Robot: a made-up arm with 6 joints. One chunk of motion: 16 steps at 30 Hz.
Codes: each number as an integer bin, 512 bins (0 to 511) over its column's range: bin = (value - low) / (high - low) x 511, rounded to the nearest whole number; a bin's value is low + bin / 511 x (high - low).
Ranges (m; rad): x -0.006..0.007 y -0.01..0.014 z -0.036..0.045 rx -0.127..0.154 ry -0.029..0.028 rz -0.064..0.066
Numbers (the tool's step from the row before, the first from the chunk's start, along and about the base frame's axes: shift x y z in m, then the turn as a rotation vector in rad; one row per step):
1: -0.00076 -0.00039 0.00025 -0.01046 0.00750 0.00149
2: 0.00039 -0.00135 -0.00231 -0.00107 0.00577 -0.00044
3: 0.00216 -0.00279 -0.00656 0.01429 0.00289 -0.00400
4: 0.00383 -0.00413 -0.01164 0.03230 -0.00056 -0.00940
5: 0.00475 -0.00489 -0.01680 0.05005 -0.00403 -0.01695
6: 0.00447 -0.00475 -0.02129 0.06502 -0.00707 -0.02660
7: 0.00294 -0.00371 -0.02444 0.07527 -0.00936 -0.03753
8: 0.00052 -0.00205 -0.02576 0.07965 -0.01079 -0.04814
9: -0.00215 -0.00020 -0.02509 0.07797 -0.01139 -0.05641
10: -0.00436 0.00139 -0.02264 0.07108 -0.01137 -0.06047
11: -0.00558 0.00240 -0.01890 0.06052 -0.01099 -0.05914
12: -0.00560 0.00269 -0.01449 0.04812 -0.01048 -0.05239
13: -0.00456 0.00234 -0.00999 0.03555 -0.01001 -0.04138
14: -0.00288 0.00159 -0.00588 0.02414 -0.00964 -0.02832
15: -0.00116 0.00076 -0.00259 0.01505 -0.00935 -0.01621
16: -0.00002 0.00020 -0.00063 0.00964 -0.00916 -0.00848
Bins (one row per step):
1: 206 205 229 212 327 257
2: 251 184 213 229 312 250
3: 321 154 186 257 286 236
4: 386 125 154 290 255 215
5: 423 109 121 322 224 185
6: 412 112 93 349 197 147
7: 351 134 73 368 176 104
8: 256 169 65 376 163 62
9: 151 209 69 373 158 30
10: 64 243 84 360 158 14
11: 17 264 108 341 161 19
12: 16 270 136 318 166 46
13: 57 263 164 296 170 89
14: 123 247 190 275 174 140
15: 190 229 211 258 176 188
16: 235 217 223 248 178 218

